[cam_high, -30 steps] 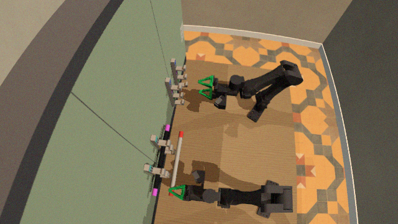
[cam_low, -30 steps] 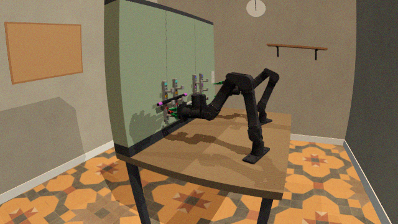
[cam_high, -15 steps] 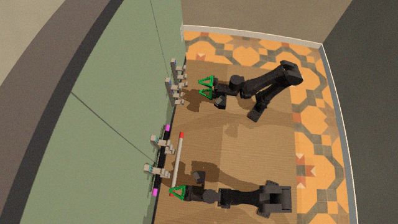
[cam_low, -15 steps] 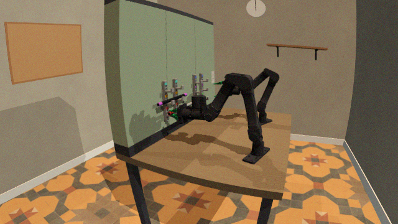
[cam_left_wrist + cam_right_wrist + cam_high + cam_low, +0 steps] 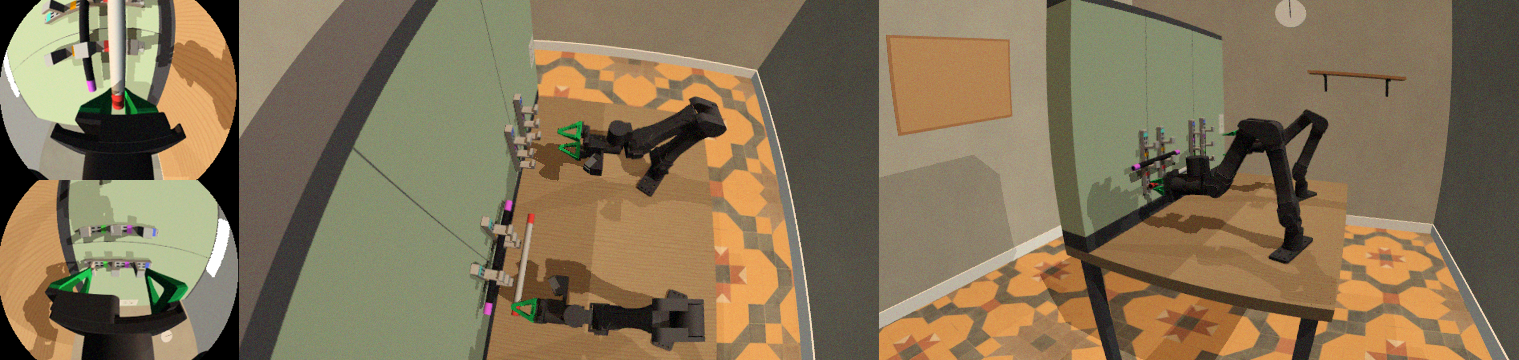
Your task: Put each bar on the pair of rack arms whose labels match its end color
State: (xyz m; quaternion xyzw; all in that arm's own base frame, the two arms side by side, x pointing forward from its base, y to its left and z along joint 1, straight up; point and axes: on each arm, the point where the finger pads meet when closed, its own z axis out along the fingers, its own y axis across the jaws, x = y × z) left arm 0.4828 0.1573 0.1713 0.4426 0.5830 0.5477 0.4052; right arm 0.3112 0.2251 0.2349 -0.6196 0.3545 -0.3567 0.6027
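My left gripper is now 140 mm to the left of the bar, 60 mm below it and 50 mm short of it. Also, from my left hand: green wall panel: 330 mm to the right, 250 mm above, 120 mm ahead.
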